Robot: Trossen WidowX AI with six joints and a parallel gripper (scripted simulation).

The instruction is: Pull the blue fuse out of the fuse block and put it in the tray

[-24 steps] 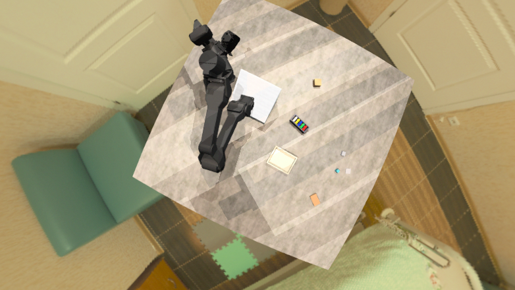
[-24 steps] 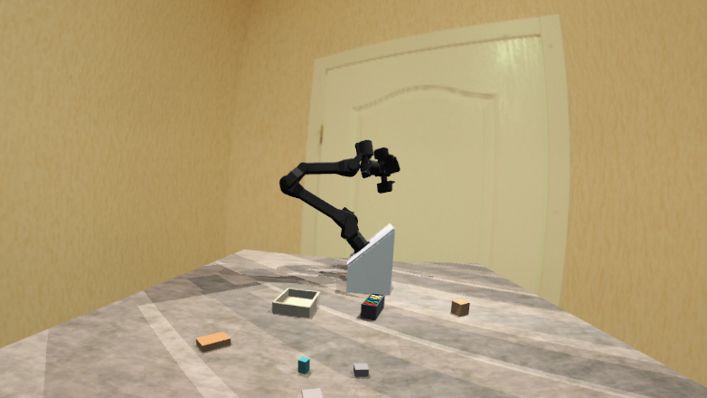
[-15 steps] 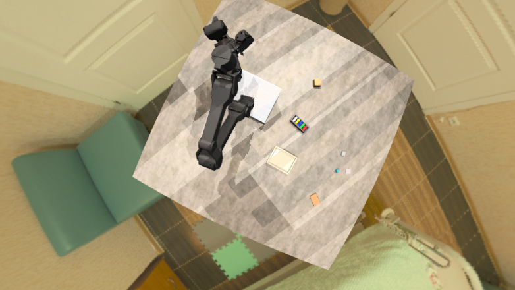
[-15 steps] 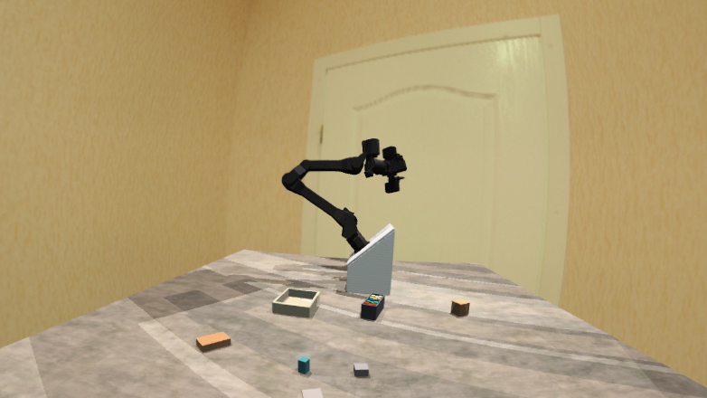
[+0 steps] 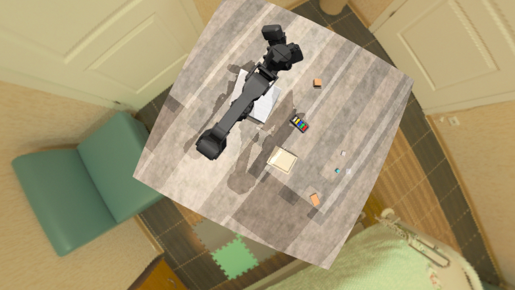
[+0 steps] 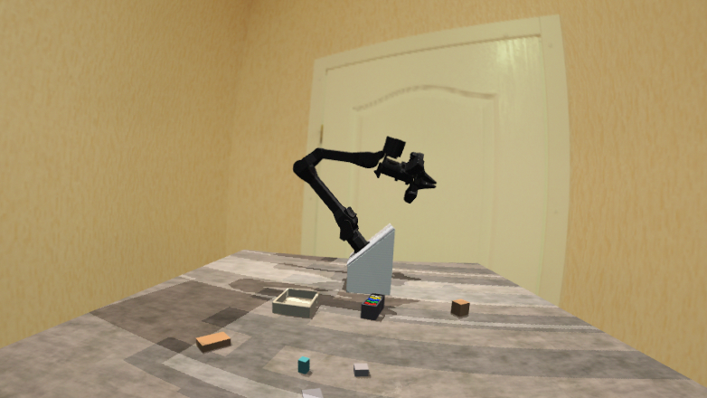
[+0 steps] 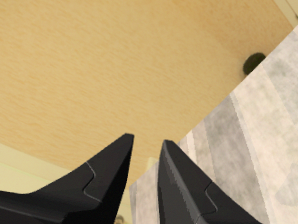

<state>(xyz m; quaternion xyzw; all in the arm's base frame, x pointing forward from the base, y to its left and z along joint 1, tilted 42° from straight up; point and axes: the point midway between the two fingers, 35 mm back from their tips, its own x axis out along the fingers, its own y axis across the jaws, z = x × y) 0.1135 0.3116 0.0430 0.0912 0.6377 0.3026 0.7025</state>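
Right now my gripper tip is 35 cm above the blue fuse, 24 cm to the left of it and 21 cm short of it. Also, from my gripper tip: pale tray (45 cm to the right, 37 cm below, 18 cm ahead); then orange cube (36 cm below, 24 cm ahead, 1 cm to the left); then grey cube (50 cm ahead, 37 cm below, 32 cm to the right).
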